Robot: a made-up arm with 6 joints. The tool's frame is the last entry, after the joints. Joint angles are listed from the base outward.
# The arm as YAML. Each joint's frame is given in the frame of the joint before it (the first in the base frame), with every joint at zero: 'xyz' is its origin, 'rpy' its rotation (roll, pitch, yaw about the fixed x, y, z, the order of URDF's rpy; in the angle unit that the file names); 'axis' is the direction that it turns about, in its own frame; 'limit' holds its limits. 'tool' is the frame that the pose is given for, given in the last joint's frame.
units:
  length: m
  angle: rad
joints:
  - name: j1
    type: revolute
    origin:
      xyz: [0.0, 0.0, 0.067]
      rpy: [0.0, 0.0, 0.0]
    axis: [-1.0, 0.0, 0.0]
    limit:
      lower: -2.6
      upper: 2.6
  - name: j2
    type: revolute
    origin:
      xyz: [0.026, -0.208, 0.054]
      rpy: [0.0, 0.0, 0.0]
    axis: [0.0, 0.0, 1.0]
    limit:
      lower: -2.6
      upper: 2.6
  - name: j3
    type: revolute
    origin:
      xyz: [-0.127, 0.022, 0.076]
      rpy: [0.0, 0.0, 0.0]
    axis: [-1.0, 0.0, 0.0]
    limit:
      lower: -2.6
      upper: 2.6
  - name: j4
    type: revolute
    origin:
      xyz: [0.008, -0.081, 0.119]
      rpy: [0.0, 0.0, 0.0]
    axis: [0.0, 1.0, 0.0]
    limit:
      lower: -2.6
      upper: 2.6
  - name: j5
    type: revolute
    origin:
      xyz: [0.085, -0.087, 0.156]
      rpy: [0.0, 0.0, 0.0]
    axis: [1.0, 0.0, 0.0]
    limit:
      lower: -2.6
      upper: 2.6
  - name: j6
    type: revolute
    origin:
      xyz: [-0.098, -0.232, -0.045]
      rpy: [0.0, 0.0, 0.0]
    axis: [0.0, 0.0, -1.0]
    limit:
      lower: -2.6
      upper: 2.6
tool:
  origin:
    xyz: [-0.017, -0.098, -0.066]
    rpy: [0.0, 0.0, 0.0]
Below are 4 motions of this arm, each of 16 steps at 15 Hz.
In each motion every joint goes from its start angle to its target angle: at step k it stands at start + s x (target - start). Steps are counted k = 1, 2, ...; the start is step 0. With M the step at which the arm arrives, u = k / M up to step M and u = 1 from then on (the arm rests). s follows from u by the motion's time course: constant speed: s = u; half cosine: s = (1 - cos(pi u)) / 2; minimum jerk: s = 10 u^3 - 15 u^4 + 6 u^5.
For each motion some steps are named. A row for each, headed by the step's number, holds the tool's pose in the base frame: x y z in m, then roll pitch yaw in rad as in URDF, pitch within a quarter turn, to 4 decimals.
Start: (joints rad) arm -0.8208 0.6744 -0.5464 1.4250 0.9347 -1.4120
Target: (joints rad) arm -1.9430 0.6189 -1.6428 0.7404 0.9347 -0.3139
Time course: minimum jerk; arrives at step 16
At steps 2, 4, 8, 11, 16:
2: -0.0351 -0.3483 -0.2899 2.4287 -1.0340 0.9245
4: -0.0439 -0.2862 -0.3322 2.6334 -1.1032 0.7743
8: -0.1024 0.0205 -0.3729 -2.3374 -1.1507 -0.2467
11: -0.1630 0.1984 -0.2545 -1.5648 -0.9486 -0.7120
16: -0.1977 0.2435 -0.1621 -1.2256 -0.8158 -0.8528

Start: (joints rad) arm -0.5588 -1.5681 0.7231 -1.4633 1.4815 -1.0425
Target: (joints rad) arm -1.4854 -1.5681 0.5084 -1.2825 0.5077 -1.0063
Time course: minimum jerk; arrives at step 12
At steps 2, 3, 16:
2: 0.0846 -0.3810 0.1917 -0.3191 -0.8643 0.7581
3: 0.0645 -0.3991 0.1738 -0.2534 -0.8626 0.6556
16: -0.2054 -0.4605 -0.0839 0.4427 -0.2626 -0.1761

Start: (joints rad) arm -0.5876 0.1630 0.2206 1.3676 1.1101 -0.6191
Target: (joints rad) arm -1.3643 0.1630 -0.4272 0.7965 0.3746 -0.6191
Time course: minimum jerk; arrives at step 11
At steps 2, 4, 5, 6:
2: -0.2272 -0.4856 -0.0101 1.8179 0.4522 0.7624
4: -0.1958 -0.4777 -0.1597 1.8848 0.1377 0.8520
5: -0.1681 -0.4394 -0.2675 1.9107 -0.0969 0.8642
6: -0.1358 -0.3716 -0.3702 1.9399 -0.3373 0.8325

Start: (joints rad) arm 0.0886 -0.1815 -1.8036 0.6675 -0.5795 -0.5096
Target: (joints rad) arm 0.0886 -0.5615 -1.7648 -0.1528 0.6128 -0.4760
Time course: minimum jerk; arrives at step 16
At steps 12, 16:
12: -0.0182 -0.1171 -0.1949 2.2526 -0.4212 -0.8831
16: 0.0049 -0.1047 -0.1593 2.3772 -0.3730 -1.0487

